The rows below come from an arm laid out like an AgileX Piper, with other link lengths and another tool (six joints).
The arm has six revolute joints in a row. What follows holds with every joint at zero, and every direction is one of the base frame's. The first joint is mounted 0.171 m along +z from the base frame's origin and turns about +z. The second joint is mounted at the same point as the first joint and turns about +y. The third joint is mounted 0.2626 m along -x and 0.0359 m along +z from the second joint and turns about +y. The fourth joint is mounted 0.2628 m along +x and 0.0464 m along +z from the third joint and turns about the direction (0.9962, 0, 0.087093). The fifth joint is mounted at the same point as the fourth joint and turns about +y. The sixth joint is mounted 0.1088 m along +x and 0.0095 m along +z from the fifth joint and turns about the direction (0.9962, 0, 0.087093). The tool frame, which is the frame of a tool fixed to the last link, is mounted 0.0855 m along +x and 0.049 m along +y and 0.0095 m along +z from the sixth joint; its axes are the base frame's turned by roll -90.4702, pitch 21.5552 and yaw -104.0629 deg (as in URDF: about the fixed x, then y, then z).
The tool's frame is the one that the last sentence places.
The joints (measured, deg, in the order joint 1, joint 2, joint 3, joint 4, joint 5, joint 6), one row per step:
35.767, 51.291, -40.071, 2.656, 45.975, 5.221
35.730, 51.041, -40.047, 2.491, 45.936, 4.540
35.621, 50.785, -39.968, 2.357, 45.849, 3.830
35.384, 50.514, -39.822, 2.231, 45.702, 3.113
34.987, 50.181, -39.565, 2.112, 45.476, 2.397
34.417, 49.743, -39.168, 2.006, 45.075, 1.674
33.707, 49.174, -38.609, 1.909, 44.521, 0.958
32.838, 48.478, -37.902, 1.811, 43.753, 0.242
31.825, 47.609, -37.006, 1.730, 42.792, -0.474
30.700, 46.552, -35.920, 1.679, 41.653, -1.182
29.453, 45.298, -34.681, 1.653, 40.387, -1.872
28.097, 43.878, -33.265, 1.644, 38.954, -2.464
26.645, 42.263, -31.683, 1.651, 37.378, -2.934
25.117, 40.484, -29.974, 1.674, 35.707, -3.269
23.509, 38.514, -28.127, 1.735, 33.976, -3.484
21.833, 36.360, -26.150, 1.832, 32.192, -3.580
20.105, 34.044, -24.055, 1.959, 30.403, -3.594
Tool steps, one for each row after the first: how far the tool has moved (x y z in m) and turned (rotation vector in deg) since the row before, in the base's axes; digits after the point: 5 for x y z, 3 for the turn. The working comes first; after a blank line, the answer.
Tool pose at each row, in the base's axes (x y z in m, rotation vector in deg; the steps are taken from these numbers as rounded here):
0.17534, 0.19391, 0.24484, -110.319, 102.828, -23.618
0.17503, 0.19312, 0.24536, -110.640, 101.970, -24.251
0.17488, 0.19213, 0.24565, -110.909, 101.172, -24.887
0.17512, 0.19072, 0.24568, -111.066, 100.501, -25.566
0.17574, 0.18874, 0.24539, -111.064, 99.989, -26.302
0.17687, 0.18621, 0.24499, -110.806, 99.585, -27.122
0.17826, 0.18314, 0.24438, -110.325, 99.277, -28.013
0.18012, 0.17955, 0.24376, -109.557, 99.033, -29.020
0.18218, 0.17540, 0.24302, -108.523, 98.851, -30.120
0.18424, 0.17079, 0.24217, -107.240, 98.706, -31.291
0.18629, 0.16567, 0.24138, -105.702, 98.612, -32.544
0.18837, 0.16013, 0.24047, -103.873, 98.630, -33.842
0.19038, 0.15420, 0.23958, -101.736, 98.747, -35.176
0.19226, 0.14796, 0.23872, -99.330, 98.961, -36.520
0.19387, 0.14141, 0.23782, -96.671, 99.266, -37.857
0.19519, 0.13461, 0.23687, -93.774, 99.636, -39.183
0.19613, 0.12760, 0.23565, -90.730, 100.040, -40.502

-0.00031, -0.00079, 0.00052, -0.306, -0.574, 0.515
-0.00015, -0.00099, 0.00029, -0.299, -0.566, 0.459
0.00024, -0.00141, 0.00003, -0.295, -0.571, 0.331
0.00062, -0.00198, -0.00029, -0.278, -0.590, 0.164
0.00113, -0.00253, -0.00040, -0.201, -0.699, -0.013
0.00139, -0.00307, -0.00061, -0.135, -0.792, -0.169
0.00186, -0.00359, -0.00062, -0.047, -0.955, -0.338
0.00206, -0.00415, -0.00074, 0.039, -1.098, -0.496
0.00206, -0.00461, -0.00085, 0.131, -1.235, -0.629
0.00205, -0.00512, -0.00079, 0.212, -1.371, -0.779
0.00208, -0.00554, -0.00091, 0.321, -1.476, -0.976
0.00201, -0.00593, -0.00089, 0.444, -1.590, -1.173
0.00188, -0.00624, -0.00086, 0.555, -1.671, -1.354
0.00161, -0.00655, -0.00090, 0.666, -1.737, -1.526
0.00132, -0.00680, -0.00095, 0.770, -1.804, -1.681
0.00094, -0.00701, -0.00122, 0.822, -1.837, -1.790

